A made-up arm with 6 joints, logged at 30 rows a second.
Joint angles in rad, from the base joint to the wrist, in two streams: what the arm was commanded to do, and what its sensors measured. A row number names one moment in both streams.
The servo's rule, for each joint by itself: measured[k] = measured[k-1] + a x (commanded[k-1-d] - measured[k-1]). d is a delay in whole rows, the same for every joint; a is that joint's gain. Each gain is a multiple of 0.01, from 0.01 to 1. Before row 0 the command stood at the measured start. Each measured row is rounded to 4 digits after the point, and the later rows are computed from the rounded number. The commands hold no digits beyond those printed.
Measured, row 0:
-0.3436, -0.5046, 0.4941, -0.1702, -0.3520, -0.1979
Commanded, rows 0 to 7:
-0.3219, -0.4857, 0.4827, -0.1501, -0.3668, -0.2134
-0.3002, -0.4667, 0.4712, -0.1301, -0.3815, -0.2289
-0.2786, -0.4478, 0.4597, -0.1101, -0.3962, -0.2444
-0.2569, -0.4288, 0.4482, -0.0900, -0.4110, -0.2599
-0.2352, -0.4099, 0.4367, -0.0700, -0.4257, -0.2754
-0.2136, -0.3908, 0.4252, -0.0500, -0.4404, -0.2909
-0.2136, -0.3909, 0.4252, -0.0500, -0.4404, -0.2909
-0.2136, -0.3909, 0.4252, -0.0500, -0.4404, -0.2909
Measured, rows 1 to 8:
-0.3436, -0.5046, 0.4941, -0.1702, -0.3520, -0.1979
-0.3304, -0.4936, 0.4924, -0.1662, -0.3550, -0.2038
-0.3120, -0.4780, 0.4892, -0.1590, -0.3603, -0.2133
-0.2916, -0.4605, 0.4848, -0.1492, -0.3675, -0.2251
-0.2704, -0.4421, 0.4793, -0.1374, -0.3762, -0.2383
-0.2489, -0.4234, 0.4729, -0.1239, -0.3861, -0.2524
-0.2274, -0.4045, 0.4657, -0.1091, -0.3970, -0.2670
-0.2190, -0.3966, 0.4596, -0.0973, -0.4057, -0.2761
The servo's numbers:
d 1
a 0.61 0.58 0.15 0.20 0.20 0.38

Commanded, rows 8 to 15:
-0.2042, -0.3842, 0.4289, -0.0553, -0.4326, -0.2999
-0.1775, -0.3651, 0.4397, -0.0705, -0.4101, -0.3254
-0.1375, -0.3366, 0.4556, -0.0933, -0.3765, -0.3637
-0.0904, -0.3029, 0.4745, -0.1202, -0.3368, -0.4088
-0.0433, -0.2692, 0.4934, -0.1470, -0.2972, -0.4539
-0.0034, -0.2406, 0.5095, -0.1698, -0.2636, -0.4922
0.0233, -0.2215, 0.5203, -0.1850, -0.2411, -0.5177
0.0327, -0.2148, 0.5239, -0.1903, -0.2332, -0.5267
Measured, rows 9 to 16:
-0.2157, -0.3933, 0.4544, -0.0878, -0.4126, -0.2817
-0.2087, -0.3880, 0.4506, -0.0813, -0.4166, -0.2886
-0.1897, -0.3747, 0.4490, -0.0791, -0.4153, -0.3026
-0.1579, -0.3526, 0.4500, -0.0819, -0.4075, -0.3258
-0.1167, -0.3238, 0.4537, -0.0896, -0.3934, -0.3573
-0.0719, -0.2921, 0.4597, -0.1011, -0.3742, -0.3940
-0.0301, -0.2622, 0.4672, -0.1148, -0.3521, -0.4313
0.0025, -0.2386, 0.4752, -0.1288, -0.3299, -0.4641

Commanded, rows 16 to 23:
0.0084, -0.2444, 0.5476, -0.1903, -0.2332, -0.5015
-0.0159, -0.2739, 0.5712, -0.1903, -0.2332, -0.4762
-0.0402, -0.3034, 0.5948, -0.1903, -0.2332, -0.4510
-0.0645, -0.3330, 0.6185, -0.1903, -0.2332, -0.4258
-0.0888, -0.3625, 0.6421, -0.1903, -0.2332, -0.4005
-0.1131, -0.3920, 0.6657, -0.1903, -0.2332, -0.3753
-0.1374, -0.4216, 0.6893, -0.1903, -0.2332, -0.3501
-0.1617, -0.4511, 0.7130, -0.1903, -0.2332, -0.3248
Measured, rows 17 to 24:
0.0209, -0.2248, 0.4825, -0.1411, -0.3106, -0.4879
0.0133, -0.2362, 0.4923, -0.1509, -0.2951, -0.4931
-0.0045, -0.2581, 0.5041, -0.1588, -0.2827, -0.4867
-0.0263, -0.2844, 0.5177, -0.1651, -0.2728, -0.4731
-0.0496, -0.3126, 0.5328, -0.1701, -0.2649, -0.4551
-0.0735, -0.3415, 0.5492, -0.1741, -0.2586, -0.4344
-0.0977, -0.3708, 0.5667, -0.1773, -0.2535, -0.4119
-0.1219, -0.4003, 0.5851, -0.1799, -0.2494, -0.3884

